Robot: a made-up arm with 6 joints.
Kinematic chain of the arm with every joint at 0, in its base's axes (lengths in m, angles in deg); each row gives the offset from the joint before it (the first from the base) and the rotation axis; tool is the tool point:
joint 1: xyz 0 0 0.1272 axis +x
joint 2: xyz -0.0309 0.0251 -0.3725 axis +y
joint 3: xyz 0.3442 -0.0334 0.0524 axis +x
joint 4: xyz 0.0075 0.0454 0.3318 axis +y
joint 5: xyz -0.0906 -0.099 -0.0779 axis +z
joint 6: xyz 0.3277 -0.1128 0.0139 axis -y
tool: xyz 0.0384 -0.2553 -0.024
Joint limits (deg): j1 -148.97..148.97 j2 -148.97..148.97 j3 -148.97..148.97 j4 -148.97..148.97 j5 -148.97..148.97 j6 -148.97..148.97
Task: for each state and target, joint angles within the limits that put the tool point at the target. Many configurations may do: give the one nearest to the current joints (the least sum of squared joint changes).
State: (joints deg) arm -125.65 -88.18 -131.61 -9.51 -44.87 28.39
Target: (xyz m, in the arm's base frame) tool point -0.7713 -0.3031 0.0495
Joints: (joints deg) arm -123.45 -111.75 -85.79 -14.58 -28.83 28.33
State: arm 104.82 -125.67 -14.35 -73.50 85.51 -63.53
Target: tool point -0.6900 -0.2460 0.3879
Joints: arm 118.52 -102.21 -15.20 -63.34 81.64 -63.26
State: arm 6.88 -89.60 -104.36 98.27 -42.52 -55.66
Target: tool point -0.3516 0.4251 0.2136
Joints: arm 8.71 -67.12 -110.06 94.55 -23.86 -55.92
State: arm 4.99 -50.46 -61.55 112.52 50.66 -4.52
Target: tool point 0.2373 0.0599 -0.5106
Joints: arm -12.75 -18.23 -86.72 116.30 100.33 -1.21
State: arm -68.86 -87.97 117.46 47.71 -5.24 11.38
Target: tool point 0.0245 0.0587 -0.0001
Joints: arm -77.48 -102.81 108.70 74.44 24.92 8.64
